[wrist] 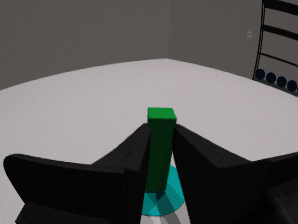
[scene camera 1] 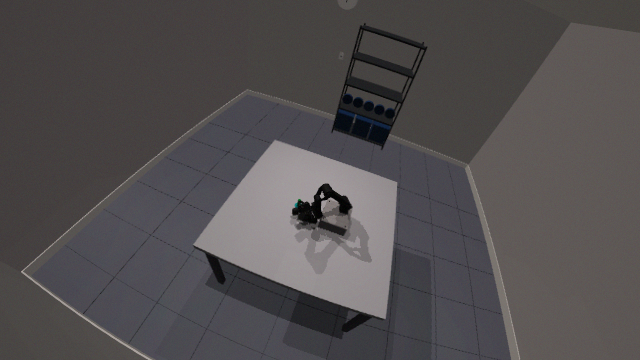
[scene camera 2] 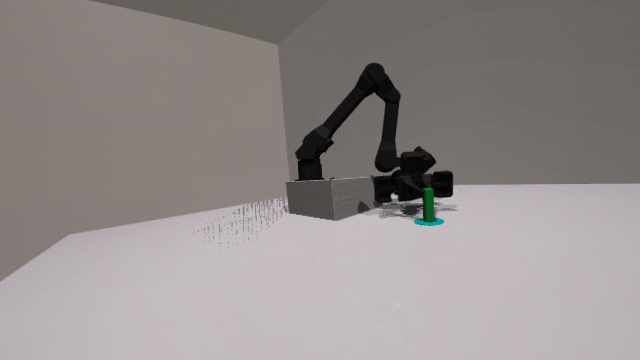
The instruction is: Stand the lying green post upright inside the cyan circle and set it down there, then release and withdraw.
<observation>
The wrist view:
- gripper
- green post: held by the gripper
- cyan circle
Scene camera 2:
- gripper
</observation>
